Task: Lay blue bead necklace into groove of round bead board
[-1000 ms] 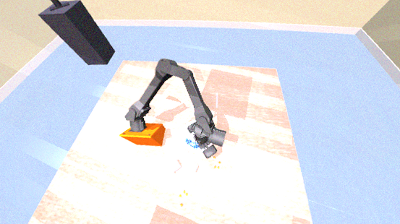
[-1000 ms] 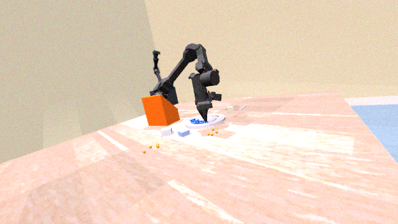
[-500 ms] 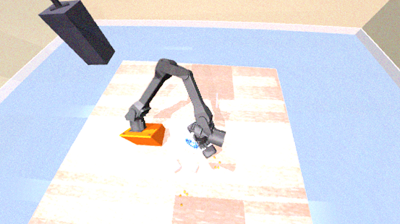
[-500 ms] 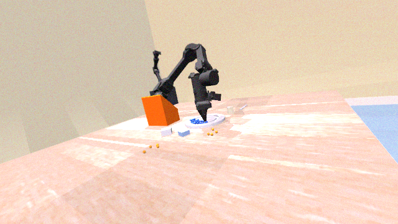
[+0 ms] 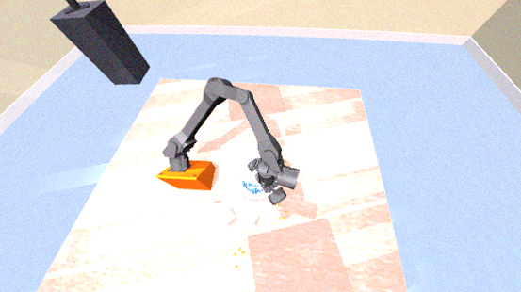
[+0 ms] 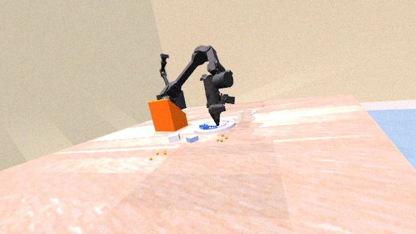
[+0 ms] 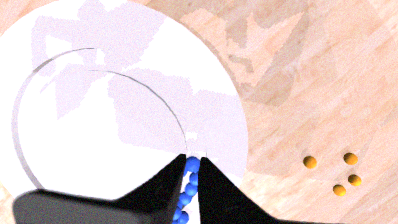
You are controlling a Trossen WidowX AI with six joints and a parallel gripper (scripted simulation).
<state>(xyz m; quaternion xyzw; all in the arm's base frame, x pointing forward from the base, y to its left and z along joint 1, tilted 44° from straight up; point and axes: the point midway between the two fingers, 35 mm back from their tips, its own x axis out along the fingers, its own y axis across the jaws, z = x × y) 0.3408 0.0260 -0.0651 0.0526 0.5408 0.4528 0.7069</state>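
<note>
Now: the round white bead board 5 cm behind my gripper tip, 4 cm to the left of it and 1 cm below it. From my gripper tip the other things lie so: white block 15 cm behind, 13 cm to the right, 1 cm below; then light blue cube 5 cm behind, 13 cm to the right, 1 cm below; then beige cube 4 cm ahead, 18 cm to the left.
</note>
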